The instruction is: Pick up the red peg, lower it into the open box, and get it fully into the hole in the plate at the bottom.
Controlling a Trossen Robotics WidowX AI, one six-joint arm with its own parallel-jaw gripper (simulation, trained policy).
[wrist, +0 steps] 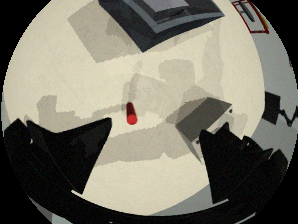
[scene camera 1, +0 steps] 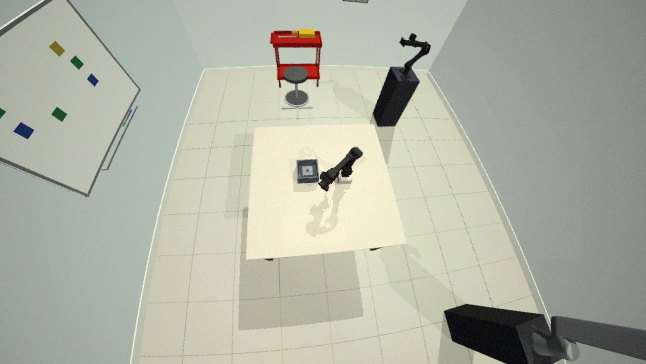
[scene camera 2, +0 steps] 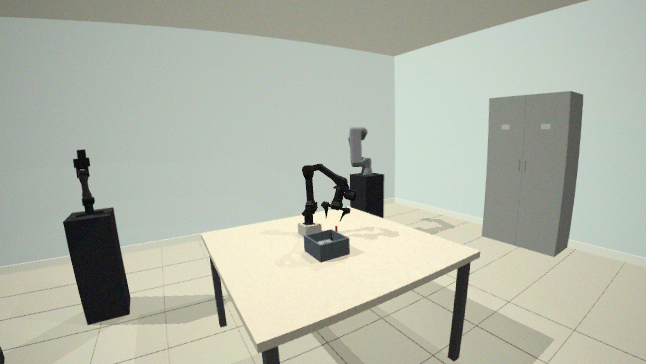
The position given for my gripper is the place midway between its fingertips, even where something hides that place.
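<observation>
My gripper (wrist: pixel 157 129), visible. Dark box (scene camera 2: pixel 340 246), visible too.
</observation>
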